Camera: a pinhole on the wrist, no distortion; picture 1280 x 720 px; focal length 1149.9 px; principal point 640.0 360.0 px. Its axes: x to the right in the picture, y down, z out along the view. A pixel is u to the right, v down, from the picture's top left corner.
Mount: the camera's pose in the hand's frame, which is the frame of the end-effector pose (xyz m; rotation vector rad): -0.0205 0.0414 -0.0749 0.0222 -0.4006 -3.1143
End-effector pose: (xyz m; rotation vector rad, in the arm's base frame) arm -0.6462 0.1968 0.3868 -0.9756 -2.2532 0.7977
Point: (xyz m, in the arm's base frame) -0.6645 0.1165 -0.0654
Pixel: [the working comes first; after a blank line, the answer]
In the camera's frame: 0.1365 -0.1094 0.4592

982 86
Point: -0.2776 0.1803 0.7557
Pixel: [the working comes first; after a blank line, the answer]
In the camera's frame: 0.1222 0.0339 -0.4393

behind the camera
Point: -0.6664 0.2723 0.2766
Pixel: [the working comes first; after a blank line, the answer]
In the camera's frame: -0.0655 -0.0312 0.1521

144 124
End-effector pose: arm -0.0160 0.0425 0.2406 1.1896 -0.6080 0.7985
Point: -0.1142 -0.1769 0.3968
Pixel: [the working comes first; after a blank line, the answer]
In the camera's frame: -0.0408 -0.0040 0.3407

502 346
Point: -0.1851 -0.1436 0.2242
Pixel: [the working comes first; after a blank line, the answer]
In the camera's frame: 0.1291 0.0100 0.2578

1216 404
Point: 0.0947 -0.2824 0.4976
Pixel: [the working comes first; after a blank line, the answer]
In the camera's frame: -0.2207 0.1531 0.4295

outside the picture
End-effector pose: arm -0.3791 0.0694 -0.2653 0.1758 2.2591 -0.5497
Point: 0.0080 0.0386 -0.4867
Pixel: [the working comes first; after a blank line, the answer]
In the camera's frame: 0.0722 0.0072 0.4957

807 377
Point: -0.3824 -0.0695 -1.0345
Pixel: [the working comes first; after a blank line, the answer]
In the camera's frame: -0.6006 0.0646 0.5865

outside the picture
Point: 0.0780 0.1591 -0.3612
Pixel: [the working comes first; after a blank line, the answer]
In the camera's frame: 0.2181 -0.0974 0.4416

1208 106
